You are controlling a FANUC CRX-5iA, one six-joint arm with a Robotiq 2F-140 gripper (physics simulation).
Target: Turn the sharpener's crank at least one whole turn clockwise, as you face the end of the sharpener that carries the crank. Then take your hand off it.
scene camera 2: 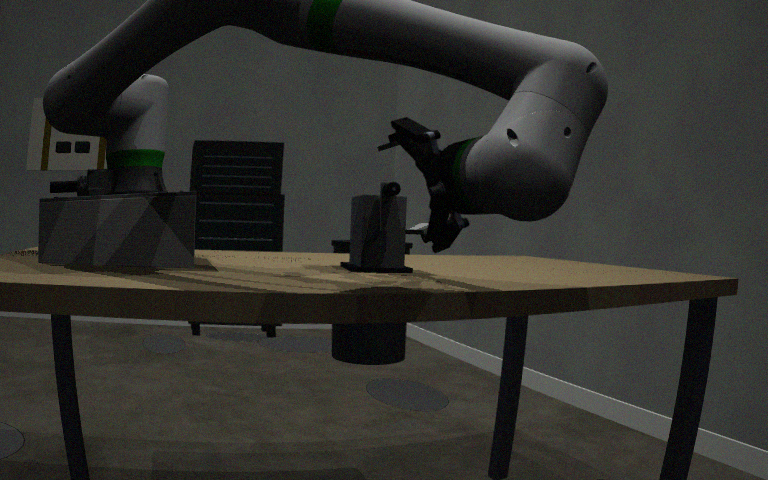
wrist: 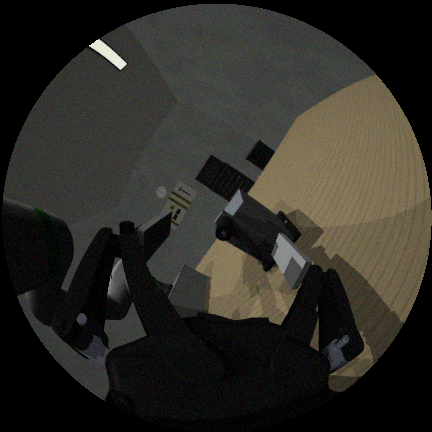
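Seen in the pictures: gripper, fingertip midpoint: (scene camera 2: 400,187) (wrist: 224,234); arm's base at its link origin: (scene camera 2: 133,200).
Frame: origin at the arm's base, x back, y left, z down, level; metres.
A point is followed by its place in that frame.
The sharpener (scene camera 2: 362,234) {x -0.386, y -0.224, z 0.050 m} (wrist: 257,217) {x -0.448, y -0.242, z 0.021 m} is a grey upright box on a dark base, standing on the table. Its dark crank has a round black knob (scene camera 2: 391,188) {x -0.400, y -0.289, z -0.025 m} (wrist: 224,233) {x -0.405, y -0.292, z -0.023 m} at the upper end, near the top of the body, with the crank arm running down from it. My gripper (scene camera 2: 400,187) {x -0.406, y -0.306, z -0.026 m} (wrist: 224,234) {x -0.406, y -0.306, z -0.026 m} is wide open and empty, with one finger above knob height and the other low. In the scene view the low fingertip shows close to the body's right side. In the wrist view the knob shows between the spread fingers; I cannot tell the exact depth gap.
The wooden table (scene camera 2: 577,274) {x -0.776, y -0.368, z 0.112 m} (wrist: 350,150) {x -0.677, y -0.304, z 0.112 m} carries the robot's grey pedestal (scene camera 2: 116,232) {x 0.042, y -0.162, z 0.058 m} (wrist: 191,292) {x -0.123, y -0.032, z 0.061 m} to the left in the scene view. A dark drawer cabinet (scene camera 2: 237,198) (wrist: 225,177) stands behind the table. A dark round bin (scene camera 2: 368,343) (wrist: 260,154) stands beyond it.
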